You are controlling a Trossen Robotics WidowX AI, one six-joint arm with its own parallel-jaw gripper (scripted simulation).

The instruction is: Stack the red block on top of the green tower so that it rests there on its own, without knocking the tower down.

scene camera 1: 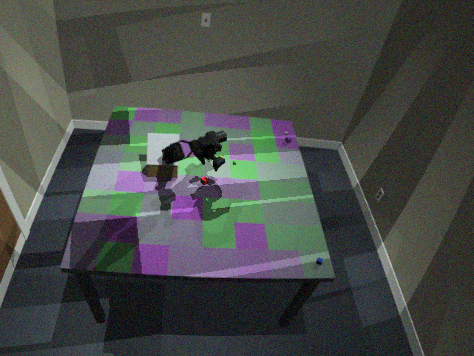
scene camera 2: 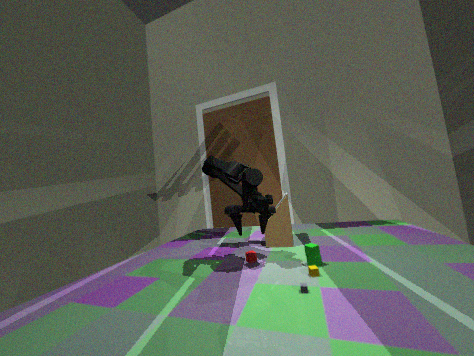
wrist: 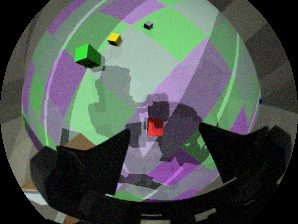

Labels:
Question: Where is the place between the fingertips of the gripper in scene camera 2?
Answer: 252,234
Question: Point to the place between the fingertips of the gripper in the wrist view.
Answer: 165,129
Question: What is the gripper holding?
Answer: Nothing.

